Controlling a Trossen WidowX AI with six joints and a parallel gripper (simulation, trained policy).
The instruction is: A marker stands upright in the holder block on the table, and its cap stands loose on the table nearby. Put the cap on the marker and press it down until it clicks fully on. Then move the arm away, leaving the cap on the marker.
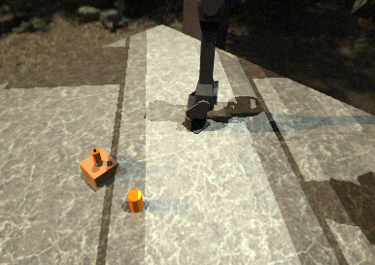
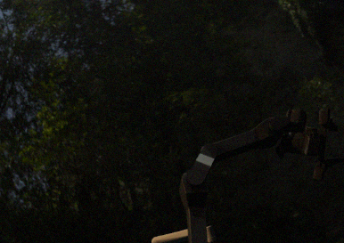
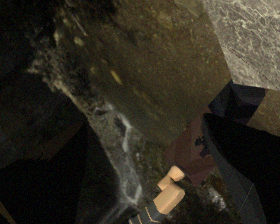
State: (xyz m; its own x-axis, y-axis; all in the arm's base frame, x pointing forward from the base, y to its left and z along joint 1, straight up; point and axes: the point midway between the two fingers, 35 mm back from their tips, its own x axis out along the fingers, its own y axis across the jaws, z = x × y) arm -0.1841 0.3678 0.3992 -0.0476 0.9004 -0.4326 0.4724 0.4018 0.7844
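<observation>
My gripper tip is 49 cm short of the orange cap, 36 cm above it and 30 cm to the left of it. Round my gripper tip: orange marker (49 cm ahead, 45 cm to the right, 32 cm below).
</observation>
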